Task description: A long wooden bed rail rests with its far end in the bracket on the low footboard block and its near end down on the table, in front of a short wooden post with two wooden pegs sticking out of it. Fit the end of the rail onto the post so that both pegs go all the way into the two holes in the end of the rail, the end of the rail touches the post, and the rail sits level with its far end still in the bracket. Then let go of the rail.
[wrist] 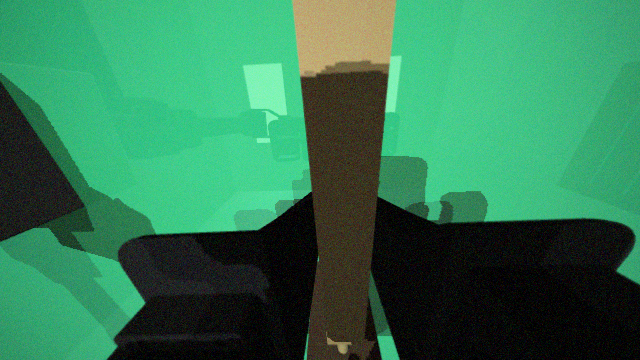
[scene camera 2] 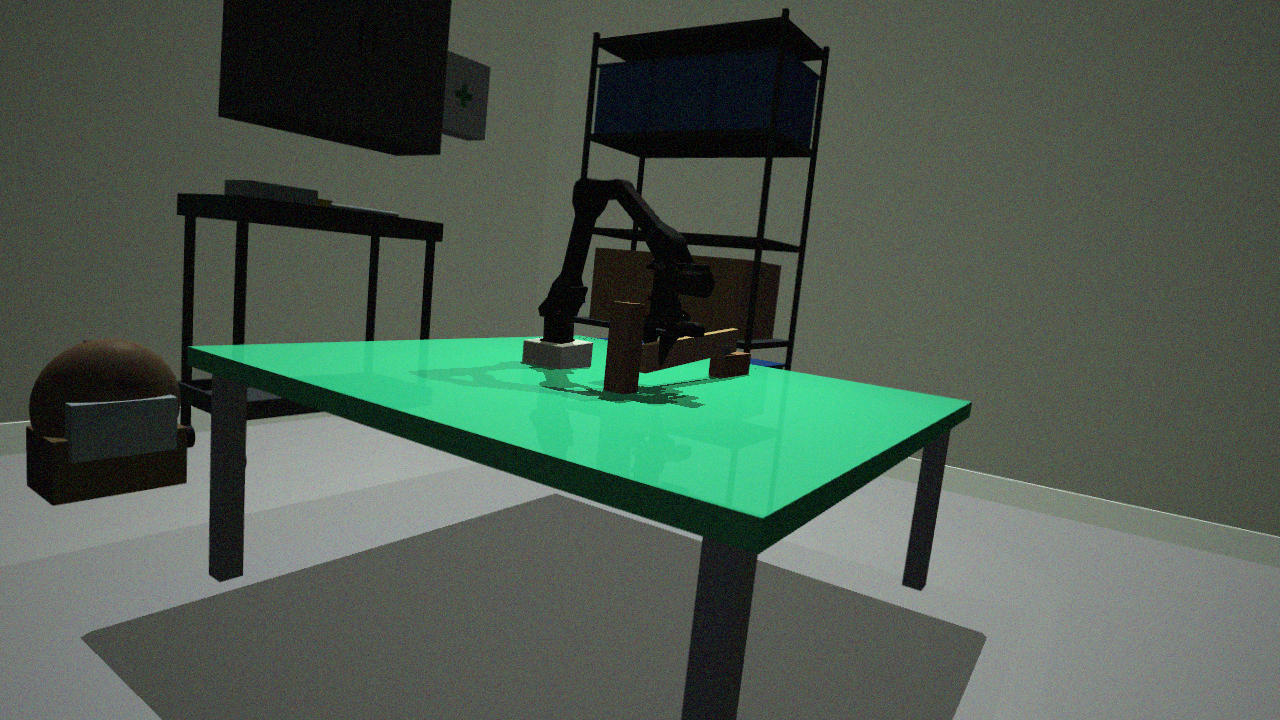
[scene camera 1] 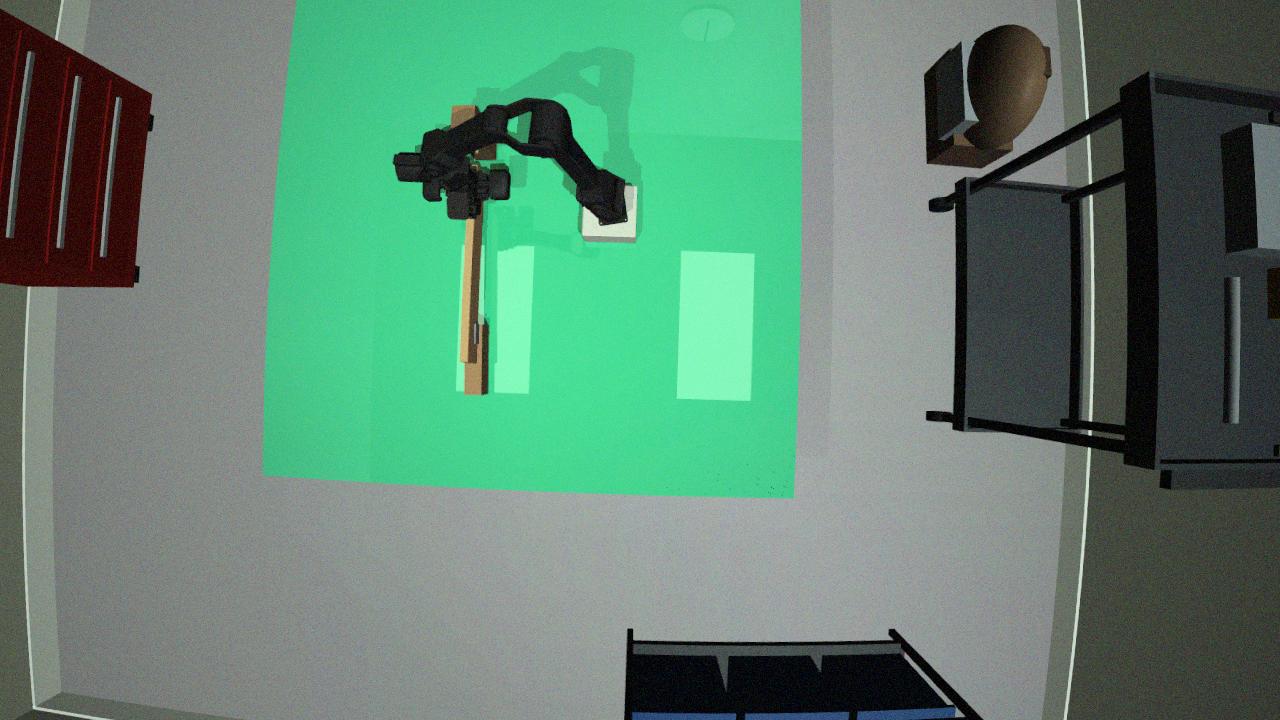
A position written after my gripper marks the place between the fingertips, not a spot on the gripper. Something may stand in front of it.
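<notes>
My gripper (scene camera 1: 478,197), (scene camera 2: 656,364), (wrist: 336,195). Wooden bed rail (scene camera 1: 473,241), (scene camera 2: 685,350), (wrist: 344,60).
</notes>
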